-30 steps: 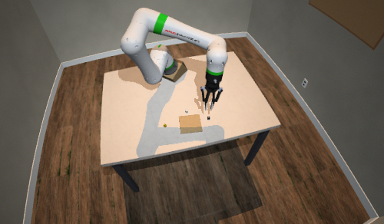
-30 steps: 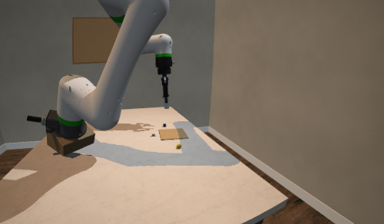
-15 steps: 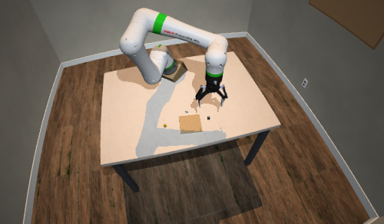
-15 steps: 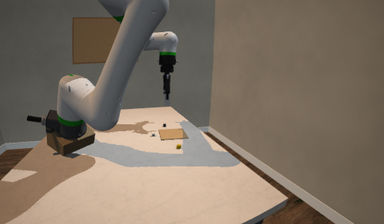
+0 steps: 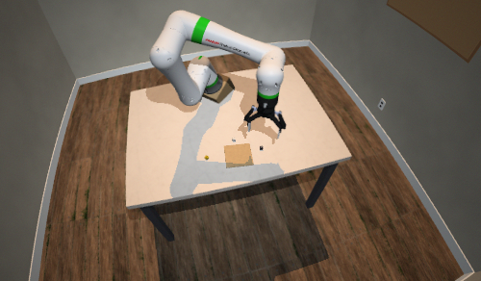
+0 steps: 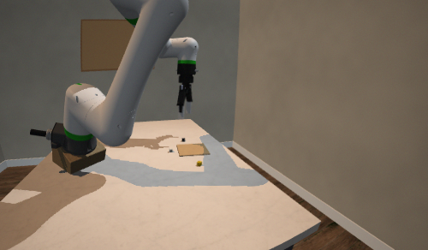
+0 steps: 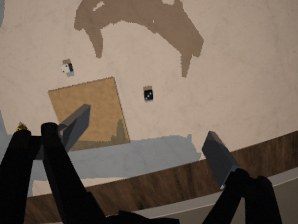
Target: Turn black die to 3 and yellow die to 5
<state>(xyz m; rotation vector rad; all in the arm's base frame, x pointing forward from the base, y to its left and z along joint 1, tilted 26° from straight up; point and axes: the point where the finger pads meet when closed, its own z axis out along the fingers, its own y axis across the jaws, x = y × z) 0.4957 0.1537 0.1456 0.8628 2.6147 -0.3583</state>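
Now: hand 10 mm past the black die and 140 mm above it. Round my hand: tan mat 20 mm behind, 130 mm to the right, 140 mm below; white die 120 mm behind, 110 mm to the right, 140 mm below; yellow die 70 mm behind, 290 mm to the right, 140 mm below.
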